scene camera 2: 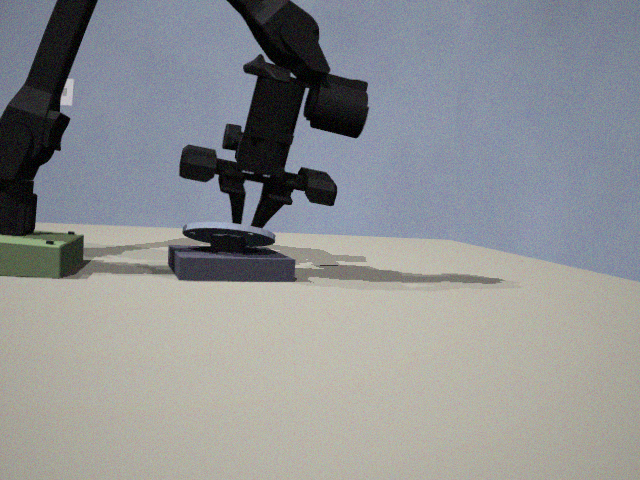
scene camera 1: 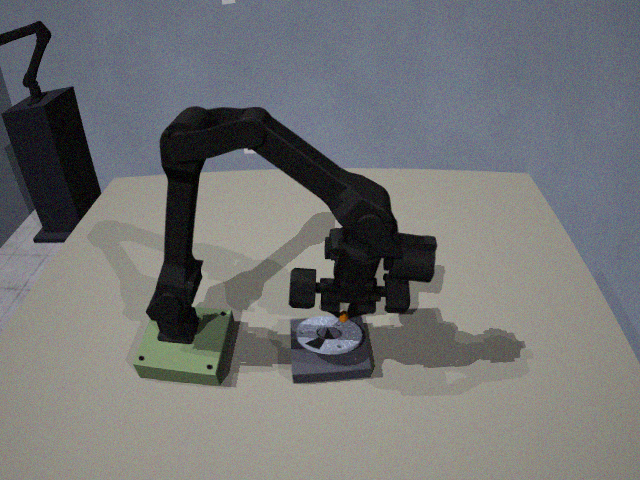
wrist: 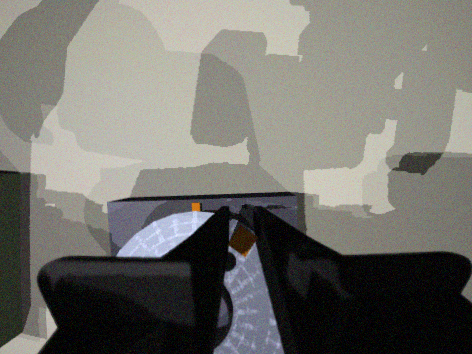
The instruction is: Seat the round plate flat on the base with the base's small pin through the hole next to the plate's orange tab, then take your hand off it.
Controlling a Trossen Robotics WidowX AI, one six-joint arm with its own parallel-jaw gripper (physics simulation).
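Where they show: gripper, fingertip midpoint: (scene camera 1: 342, 315) (wrist: 241, 213); arm's base, origin of the base link: (scene camera 2: 0, 231) (scene camera 1: 178, 329).
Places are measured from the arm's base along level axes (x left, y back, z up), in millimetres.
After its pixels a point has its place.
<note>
The round pale plate (scene camera 1: 352, 338) @[y -301, x -19, z 11 mm] (scene camera 2: 206, 228) @[y -235, x -49, z 17 mm] (wrist: 150, 235) @[y -234, x 31, z 3 mm] sits over the dark hub (scene camera 2: 227, 242) @[y -260, x -30, z 1 mm] of the dark grey base (scene camera 1: 333, 370) @[y -271, x -68, z -12 mm] (scene camera 2: 235, 268) @[y -266, x -72, z -22 mm] (wrist: 129, 220) @[y -211, x 34, z -12 mm]. In scene camera 2 it is tilted, its right side lower, with a gap above the base's top. My gripper (scene camera 1: 347, 313) @[y -285, x 47, z -3 mm] (scene camera 2: 247, 224) @[y -285, x 47, z -3 mm] (wrist: 241, 213) @[y -285, x 47, z -3 mm] is shut on the plate's orange tab (scene camera 1: 343, 317) @[y -287, x 30, z 9 mm] (wrist: 243, 241) @[y -288, x 37, z 14 mm]. A small hole (wrist: 229, 261) @[y -279, x 14, z -12 mm] shows beside the tab, partly behind a finger. An orange mark (wrist: 196, 206) @[y -257, x 47, z -10 mm] shows on the base beyond the plate's edge. The small pin cannot be made out.
The arm stands on a green block (scene camera 1: 175, 361) @[y -13, x -73, z 0 mm] (scene camera 2: 36, 258) @[y -63, x -91, z -17 mm] left of the base, on a beige table (scene camera 1: 258, 428) @[y -161, x -169, z -36 mm] (scene camera 2: 310, 387) @[y -270, x -413, z -36 mm]. A dark pedestal (scene camera 1: 51, 155) with another arm stands beyond the table at the left. Arm shadows fall around the base.
</note>
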